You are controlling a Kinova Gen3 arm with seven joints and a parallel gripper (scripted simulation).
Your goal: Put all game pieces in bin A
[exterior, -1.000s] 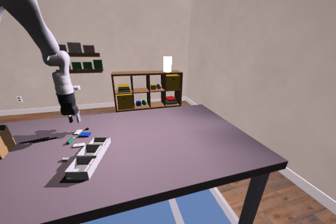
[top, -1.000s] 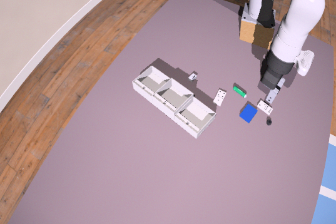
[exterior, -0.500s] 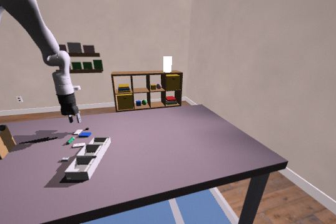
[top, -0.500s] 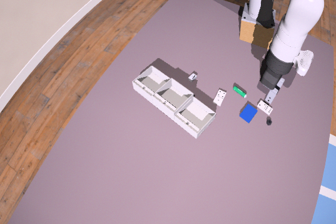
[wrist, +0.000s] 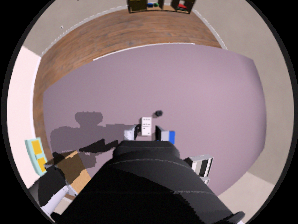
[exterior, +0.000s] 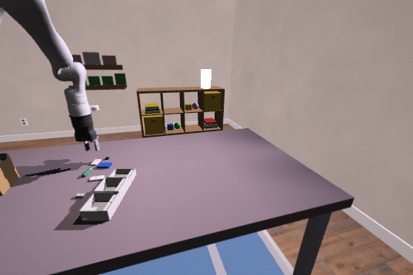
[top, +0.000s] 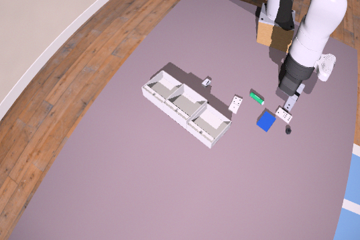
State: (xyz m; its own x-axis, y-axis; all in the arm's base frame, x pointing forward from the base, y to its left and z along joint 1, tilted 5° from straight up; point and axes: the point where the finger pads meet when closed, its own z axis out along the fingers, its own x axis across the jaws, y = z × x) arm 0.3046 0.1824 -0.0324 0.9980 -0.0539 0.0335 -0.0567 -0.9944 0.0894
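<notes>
My gripper is now 4 cm short of the black piece, 4 cm to the right of it and 8 cm above it. Also, from my hand: green cylinder: 1 cm ahead, 10 cm to the right, 8 cm below; white-grey object: 5 cm ahead, 25 cm to the right, 8 cm below; blue flat block: 6 cm ahead, 4 cm to the right, 8 cm below.
</notes>
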